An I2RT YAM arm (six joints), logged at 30 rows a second.
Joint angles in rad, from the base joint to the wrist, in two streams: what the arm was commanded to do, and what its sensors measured. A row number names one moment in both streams.
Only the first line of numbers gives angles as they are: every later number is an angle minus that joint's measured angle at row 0.
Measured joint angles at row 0:
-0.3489, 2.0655, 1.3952, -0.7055, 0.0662, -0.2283
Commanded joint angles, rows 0 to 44:
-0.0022, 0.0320, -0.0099, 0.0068, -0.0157, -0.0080
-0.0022, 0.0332, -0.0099, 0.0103, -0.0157, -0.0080
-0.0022, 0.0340, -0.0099, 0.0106, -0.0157, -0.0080
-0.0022, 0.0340, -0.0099, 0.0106, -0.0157, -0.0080
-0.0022, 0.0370, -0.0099, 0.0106, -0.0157, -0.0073
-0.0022, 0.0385, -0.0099, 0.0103, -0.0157, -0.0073
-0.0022, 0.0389, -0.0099, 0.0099, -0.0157, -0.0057
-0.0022, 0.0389, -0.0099, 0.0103, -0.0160, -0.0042
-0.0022, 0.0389, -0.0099, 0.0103, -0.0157, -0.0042
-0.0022, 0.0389, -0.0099, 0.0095, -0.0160, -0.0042
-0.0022, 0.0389, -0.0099, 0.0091, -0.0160, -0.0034
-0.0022, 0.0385, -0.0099, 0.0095, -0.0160, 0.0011
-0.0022, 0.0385, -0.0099, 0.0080, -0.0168, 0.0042
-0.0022, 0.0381, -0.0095, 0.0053, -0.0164, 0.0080
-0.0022, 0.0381, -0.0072, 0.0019, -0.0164, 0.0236
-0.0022, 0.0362, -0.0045, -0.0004, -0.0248, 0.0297
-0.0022, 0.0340, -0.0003, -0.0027, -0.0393, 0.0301
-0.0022, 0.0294, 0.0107, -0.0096, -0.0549, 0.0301
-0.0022, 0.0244, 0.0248, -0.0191, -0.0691, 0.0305
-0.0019, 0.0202, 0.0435, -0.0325, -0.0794, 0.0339
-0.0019, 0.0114, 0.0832, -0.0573, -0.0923, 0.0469
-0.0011, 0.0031, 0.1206, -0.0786, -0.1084, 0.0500
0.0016, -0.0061, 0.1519, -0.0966, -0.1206, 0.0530
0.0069, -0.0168, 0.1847, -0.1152, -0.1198, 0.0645
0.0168, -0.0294, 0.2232, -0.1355, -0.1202, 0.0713
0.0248, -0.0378, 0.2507, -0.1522, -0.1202, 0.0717
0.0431, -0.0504, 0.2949, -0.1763, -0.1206, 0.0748
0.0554, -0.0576, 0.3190, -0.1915, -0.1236, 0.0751
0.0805, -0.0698, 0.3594, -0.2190, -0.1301, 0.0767
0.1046, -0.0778, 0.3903, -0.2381, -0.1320, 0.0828
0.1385, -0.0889, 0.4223, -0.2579, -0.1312, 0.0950
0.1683, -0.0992, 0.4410, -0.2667, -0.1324, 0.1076
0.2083, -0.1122, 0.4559, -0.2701, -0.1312, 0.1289
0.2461, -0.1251, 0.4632, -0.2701, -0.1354, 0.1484
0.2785, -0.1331, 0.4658, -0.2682, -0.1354, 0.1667
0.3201, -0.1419, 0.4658, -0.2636, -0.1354, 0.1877
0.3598, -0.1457, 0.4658, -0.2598, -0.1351, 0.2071
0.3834, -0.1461, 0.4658, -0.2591, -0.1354, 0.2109
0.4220, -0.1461, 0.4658, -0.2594, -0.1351, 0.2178
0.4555, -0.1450, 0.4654, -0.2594, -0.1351, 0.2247
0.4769, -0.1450, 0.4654, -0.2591, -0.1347, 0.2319
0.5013, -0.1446, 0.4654, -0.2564, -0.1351, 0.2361
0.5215, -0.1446, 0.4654, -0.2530, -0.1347, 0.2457
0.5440, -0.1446, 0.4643, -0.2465, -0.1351, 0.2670
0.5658, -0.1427, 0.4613, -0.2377, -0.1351, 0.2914
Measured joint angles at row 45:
0.5238, -0.1305, 0.4475, -0.2564, -0.1228, 0.2121
